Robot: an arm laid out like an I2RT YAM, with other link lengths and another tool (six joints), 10 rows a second.
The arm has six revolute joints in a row. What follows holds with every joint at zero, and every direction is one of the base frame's. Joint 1 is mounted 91.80 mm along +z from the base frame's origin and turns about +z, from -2.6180 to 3.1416 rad. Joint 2 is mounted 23.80 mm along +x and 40.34 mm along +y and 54.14 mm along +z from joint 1 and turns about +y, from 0.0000 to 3.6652 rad. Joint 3 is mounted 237.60 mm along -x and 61.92 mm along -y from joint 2 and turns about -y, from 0.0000 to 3.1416 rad. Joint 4 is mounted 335.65 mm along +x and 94.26 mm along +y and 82.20 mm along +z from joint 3 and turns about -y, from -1.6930 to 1.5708 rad. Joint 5 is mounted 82.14 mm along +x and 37.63 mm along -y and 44.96 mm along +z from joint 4 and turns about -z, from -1.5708 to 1.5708 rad. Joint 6 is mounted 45.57 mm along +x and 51.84 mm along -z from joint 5 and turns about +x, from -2.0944 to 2.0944 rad. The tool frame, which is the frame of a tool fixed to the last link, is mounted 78.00 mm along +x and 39.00 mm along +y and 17.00 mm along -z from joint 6; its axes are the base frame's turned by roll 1.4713, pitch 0.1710 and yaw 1.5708 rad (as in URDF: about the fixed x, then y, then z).
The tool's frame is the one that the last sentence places.
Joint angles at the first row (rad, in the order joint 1, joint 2, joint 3, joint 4, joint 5, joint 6):
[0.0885, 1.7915, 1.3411, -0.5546, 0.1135, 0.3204]
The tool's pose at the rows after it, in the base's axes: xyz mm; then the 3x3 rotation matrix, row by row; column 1 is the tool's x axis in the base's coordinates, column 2 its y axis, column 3 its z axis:
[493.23 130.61 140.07], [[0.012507 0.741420 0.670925], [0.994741 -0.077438 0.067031], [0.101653 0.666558 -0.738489]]
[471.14 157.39 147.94], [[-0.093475 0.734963 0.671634], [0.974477 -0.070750 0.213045], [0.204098 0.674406 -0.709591]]
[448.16 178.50 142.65], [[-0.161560 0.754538 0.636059], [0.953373 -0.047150 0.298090], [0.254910 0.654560 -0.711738]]
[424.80 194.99 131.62], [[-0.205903 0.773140 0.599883], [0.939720 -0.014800 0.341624], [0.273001 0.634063 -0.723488]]
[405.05 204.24 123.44], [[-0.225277 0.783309 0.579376], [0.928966 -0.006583 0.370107], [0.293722 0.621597 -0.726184]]
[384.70 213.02 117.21], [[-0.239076 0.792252 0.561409], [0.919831 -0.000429 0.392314], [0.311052 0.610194 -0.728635]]
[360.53 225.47 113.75], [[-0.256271 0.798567 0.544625], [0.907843 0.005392 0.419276], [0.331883 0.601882 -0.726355]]
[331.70 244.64 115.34], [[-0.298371 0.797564 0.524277], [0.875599 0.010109 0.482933], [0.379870 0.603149 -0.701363]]
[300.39 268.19 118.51], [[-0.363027 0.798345 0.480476], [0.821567 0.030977 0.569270], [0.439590 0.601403 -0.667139]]
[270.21 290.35 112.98], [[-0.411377 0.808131 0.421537], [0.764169 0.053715 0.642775], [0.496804 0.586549 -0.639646]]
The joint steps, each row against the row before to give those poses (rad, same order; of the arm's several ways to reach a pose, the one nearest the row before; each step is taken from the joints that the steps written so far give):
[0.0149, -0.1035, -0.1007, 0.0730, -0.1262, 0.0043]
[0.0282, -0.0736, -0.0813, 0.0412, -0.1268, 0.0020]
[0.0347, -0.0401, -0.0613, 0.0061, -0.0667, 0.0000]
[0.0384, -0.0365, -0.0652, 0.0053, -0.0244, -0.0013]
[0.0253, -0.0451, -0.0693, 0.0158, -0.0175, 0.0129]
[0.0285, -0.0518, -0.0681, 0.0105, -0.0095, 0.0184]
[0.0428, -0.0671, -0.0742, 0.0104, -0.0060, 0.0304]
[0.0593, -0.0829, -0.0831, 0.0304, -0.0333, 0.0420]
[0.0722, -0.0673, -0.0679, 0.0356, -0.0544, 0.0379]
[0.0756, -0.0307, -0.0619, 0.0568, -0.0482, 0.0464]

